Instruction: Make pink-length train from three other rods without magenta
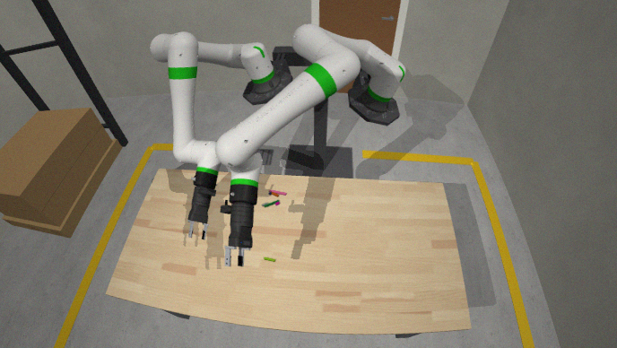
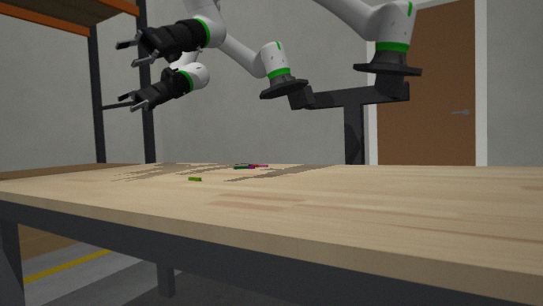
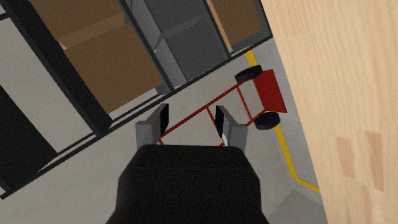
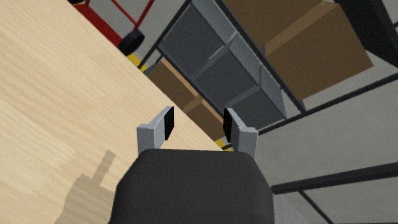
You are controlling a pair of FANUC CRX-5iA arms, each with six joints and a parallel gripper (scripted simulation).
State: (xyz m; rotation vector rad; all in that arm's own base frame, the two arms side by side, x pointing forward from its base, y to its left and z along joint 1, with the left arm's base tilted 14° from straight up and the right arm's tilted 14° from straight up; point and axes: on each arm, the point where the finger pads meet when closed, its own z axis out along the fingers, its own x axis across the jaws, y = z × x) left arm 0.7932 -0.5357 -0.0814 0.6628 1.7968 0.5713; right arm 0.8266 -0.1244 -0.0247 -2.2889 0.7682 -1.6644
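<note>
Right now the blue rod is 420 mm behind my right hand, 250 mm below it and 120 mm to the left of it. Also, from my right hand: green rod: 370 mm behind, 250 mm below, 150 mm to the left; then lime rod: 250 mm below, 240 mm to the left, 80 mm behind; then grey rod: 350 mm behind, 250 mm below, 120 mm to the left.
</note>
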